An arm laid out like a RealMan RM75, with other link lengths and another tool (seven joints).
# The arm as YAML. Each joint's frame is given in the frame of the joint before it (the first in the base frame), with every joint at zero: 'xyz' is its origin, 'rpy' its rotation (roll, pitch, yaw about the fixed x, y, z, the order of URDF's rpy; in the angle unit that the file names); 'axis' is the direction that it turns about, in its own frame. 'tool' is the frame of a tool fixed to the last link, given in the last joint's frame.
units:
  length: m
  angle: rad
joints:
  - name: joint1
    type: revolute
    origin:
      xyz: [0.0, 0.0, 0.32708]
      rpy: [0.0, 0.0, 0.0]
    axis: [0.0, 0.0, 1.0]
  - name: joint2
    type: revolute
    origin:
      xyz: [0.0, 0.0, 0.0]
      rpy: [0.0, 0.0, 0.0]
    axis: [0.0, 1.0, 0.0]
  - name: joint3
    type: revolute
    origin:
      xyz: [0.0, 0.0, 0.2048]
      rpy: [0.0, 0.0, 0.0]
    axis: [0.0, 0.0, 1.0]
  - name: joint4
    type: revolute
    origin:
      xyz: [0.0, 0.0, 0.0]
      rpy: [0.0, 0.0, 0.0]
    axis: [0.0, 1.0, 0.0]
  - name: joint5
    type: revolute
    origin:
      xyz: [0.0, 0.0, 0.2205]
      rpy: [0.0, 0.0, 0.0]
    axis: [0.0, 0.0, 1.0]
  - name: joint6
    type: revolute
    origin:
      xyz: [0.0, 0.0, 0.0]
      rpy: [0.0, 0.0, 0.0]
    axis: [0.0, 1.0, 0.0]
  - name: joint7
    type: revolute
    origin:
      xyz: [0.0, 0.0, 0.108]
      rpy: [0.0, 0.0, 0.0]
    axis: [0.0, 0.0, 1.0]
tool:
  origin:
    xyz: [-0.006, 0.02, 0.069]
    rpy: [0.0, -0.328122, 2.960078]
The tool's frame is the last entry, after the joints.
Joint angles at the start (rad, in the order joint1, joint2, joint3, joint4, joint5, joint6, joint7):
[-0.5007, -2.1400, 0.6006, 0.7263, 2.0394, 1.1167, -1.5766]
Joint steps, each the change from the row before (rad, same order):
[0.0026, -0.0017, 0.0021, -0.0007, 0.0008, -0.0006, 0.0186]
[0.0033, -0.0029, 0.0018, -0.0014, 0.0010, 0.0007, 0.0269]
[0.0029, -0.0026, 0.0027, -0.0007, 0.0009, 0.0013, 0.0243]
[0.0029, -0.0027, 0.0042, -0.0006, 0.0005, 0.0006, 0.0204]
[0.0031, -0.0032, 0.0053, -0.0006, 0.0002, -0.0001, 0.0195]
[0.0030, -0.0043, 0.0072, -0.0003, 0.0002, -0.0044, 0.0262]
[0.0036, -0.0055, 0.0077, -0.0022, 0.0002, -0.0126, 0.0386]
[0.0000, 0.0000, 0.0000, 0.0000, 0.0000, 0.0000, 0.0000]
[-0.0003, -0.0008, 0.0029, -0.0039, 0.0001, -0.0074, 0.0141]
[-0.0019, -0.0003, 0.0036, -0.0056, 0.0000, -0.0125, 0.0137]
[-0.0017, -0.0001, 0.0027, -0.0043, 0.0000, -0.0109, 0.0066]
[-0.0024, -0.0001, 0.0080, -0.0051, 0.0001, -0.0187, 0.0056]
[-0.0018, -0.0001, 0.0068, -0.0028, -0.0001, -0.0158, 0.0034]
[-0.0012, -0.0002, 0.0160, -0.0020, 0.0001, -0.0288, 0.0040]
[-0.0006, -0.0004, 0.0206, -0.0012, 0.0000, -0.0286, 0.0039]
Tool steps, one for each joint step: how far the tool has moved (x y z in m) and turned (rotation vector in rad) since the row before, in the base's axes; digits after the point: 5 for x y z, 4 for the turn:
[-0.00092, -0.00117, -0.00140, -0.0012, 0.0128, -0.0111]
[-0.00099, -0.00179, -0.00217, -0.0023, 0.0164, -0.0166]
[-0.00064, -0.00162, -0.00201, -0.0029, 0.0152, -0.0164]
[-0.00043, -0.00153, -0.00215, -0.0036, 0.0130, -0.0142]
[-0.00032, -0.00158, -0.00244, -0.0041, 0.0124, -0.0136]
[-0.00052, -0.00128, -0.00291, -0.0024, 0.0190, -0.0175]
[-0.00183, -0.00109, -0.00355, 0.0017, 0.0296, -0.0209]
[0.00000, 0.00000, 0.00000, 0.0000, 0.0000, 0.0000]
[-0.00091, 0.00000, -0.00143, 0.0008, 0.0117, -0.0063]
[-0.00115, 0.00073, -0.00146, 0.0026, 0.0138, -0.0043]
[-0.00093, 0.00078, -0.00095, 0.0026, 0.0088, 0.0001]
[-0.00124, 0.00143, -0.00150, 0.0031, 0.0140, 0.0018]
[-0.00099, 0.00138, -0.00086, 0.0036, 0.0117, 0.0019]
[-0.00197, 0.00227, -0.00129, 0.0058, 0.0232, 0.0033]
[-0.00155, 0.00201, -0.00180, 0.0030, 0.0250, 0.0006]

